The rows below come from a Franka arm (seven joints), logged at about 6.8 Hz.
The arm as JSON. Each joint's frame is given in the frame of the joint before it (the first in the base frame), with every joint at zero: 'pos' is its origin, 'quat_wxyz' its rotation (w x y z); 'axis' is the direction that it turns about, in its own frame. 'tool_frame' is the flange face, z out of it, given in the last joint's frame.
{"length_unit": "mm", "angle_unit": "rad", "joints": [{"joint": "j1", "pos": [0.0, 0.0, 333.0], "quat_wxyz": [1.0, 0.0, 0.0, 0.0], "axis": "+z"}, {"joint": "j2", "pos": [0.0, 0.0, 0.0], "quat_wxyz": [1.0, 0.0, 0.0, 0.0], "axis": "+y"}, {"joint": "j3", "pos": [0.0, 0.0, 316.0], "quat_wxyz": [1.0, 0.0, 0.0, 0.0], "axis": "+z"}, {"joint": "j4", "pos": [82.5, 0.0, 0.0], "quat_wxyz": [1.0, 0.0, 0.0, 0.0], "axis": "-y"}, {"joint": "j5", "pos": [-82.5, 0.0, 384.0], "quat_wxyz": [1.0, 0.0, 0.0, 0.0], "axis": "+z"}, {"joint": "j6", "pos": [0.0, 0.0, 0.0], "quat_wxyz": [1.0, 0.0, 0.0, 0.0], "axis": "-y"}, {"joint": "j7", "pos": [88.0, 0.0, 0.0], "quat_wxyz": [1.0, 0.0, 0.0, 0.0], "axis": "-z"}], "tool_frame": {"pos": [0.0, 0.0, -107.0], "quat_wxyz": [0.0, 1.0, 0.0, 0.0]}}
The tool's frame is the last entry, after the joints.
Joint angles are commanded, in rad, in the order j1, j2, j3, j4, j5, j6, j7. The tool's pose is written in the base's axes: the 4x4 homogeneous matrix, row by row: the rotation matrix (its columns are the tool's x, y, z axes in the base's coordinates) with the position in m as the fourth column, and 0 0 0 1 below. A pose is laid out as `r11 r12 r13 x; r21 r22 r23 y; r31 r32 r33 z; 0 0 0 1`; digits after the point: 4 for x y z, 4 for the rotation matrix.
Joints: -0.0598, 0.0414, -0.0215, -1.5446, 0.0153, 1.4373, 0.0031
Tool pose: 0.9856 -0.0845 -0.1465 0.5502; -0.0815 -0.9963 0.0263 -0.0428; -0.1482 -0.0139 -0.9889 0.6031; 0 0 0 1
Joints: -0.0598, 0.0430, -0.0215, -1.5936, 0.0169, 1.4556, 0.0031
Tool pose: 0.9803 -0.0853 -0.1781 0.5503; -0.0812 -0.9962 0.0304 -0.0426; -0.1800 -0.0154 -0.9835 0.5812; 0 0 0 1
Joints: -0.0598, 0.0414, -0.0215, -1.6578, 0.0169, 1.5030, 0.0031
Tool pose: 0.9774 -0.0864 -0.1930 0.5507; -0.0818 -0.9961 0.0318 -0.0428; -0.1950 -0.0153 -0.9807 0.5559; 0 0 0 1
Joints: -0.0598, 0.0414, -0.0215, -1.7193, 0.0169, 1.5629, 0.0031
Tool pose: 0.9770 -0.0874 -0.1945 0.5518; -0.0827 -0.9961 0.0319 -0.0429; -0.1966 -0.0151 -0.9804 0.5317; 0 0 0 1
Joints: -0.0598, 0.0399, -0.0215, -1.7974, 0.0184, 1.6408, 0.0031
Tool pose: 0.9771 -0.0890 -0.1931 0.5510; -0.0842 -0.9959 0.0333 -0.0429; -0.1953 -0.0163 -0.9806 0.5018; 0 0 0 1
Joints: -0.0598, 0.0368, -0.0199, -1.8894, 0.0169, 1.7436, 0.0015
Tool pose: 0.9799 -0.0869 -0.1797 0.5483; -0.0828 -0.9961 0.0303 -0.0422; -0.1816 -0.0148 -0.9833 0.4683; 0 0 0 1
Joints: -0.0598, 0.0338, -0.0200, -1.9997, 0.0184, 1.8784, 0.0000
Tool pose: 0.9844 -0.0879 -0.1526 0.5424; -0.0844 -0.9960 0.0291 -0.0419; -0.1545 -0.0158 -0.9879 0.4292; 0 0 0 1
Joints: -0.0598, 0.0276, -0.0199, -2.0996, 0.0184, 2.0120, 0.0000
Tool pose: 0.9896 -0.0893 -0.1132 0.5343; -0.0870 -0.9959 0.0252 -0.0415; -0.1150 -0.0151 -0.9933 0.3975; 0 0 0 1
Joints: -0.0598, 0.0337, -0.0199, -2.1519, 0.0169, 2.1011, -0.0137
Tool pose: 0.9937 -0.0757 -0.0829 0.5314; -0.0742 -0.9970 0.0206 -0.0416; -0.0843 -0.0143 -0.9963 0.3779; 0 0 0 1
